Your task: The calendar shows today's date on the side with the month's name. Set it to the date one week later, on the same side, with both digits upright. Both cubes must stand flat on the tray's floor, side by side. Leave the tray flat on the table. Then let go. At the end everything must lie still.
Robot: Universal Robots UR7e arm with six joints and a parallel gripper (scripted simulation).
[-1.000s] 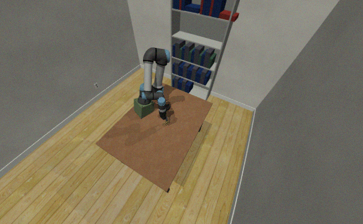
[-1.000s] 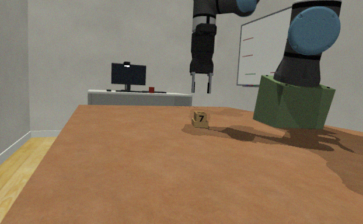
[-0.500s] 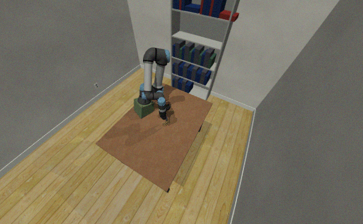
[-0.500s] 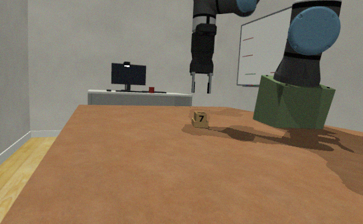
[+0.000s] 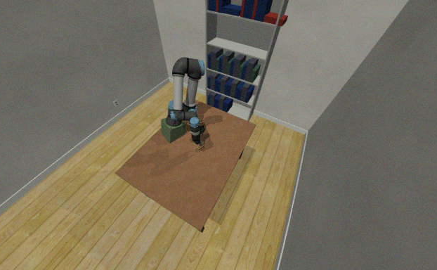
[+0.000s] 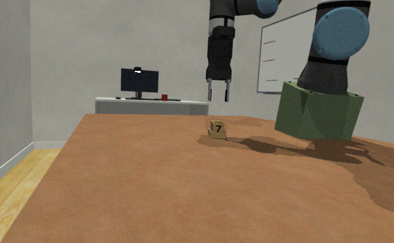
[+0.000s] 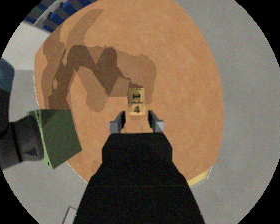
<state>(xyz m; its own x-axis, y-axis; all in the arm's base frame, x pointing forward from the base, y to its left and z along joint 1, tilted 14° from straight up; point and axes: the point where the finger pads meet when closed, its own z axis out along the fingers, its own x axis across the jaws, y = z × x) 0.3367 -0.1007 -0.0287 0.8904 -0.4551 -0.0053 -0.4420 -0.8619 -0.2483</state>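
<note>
Now: hand 10 mm short of the wooden tray, 20 mm to the right of it and 110 mm above it.
</note>
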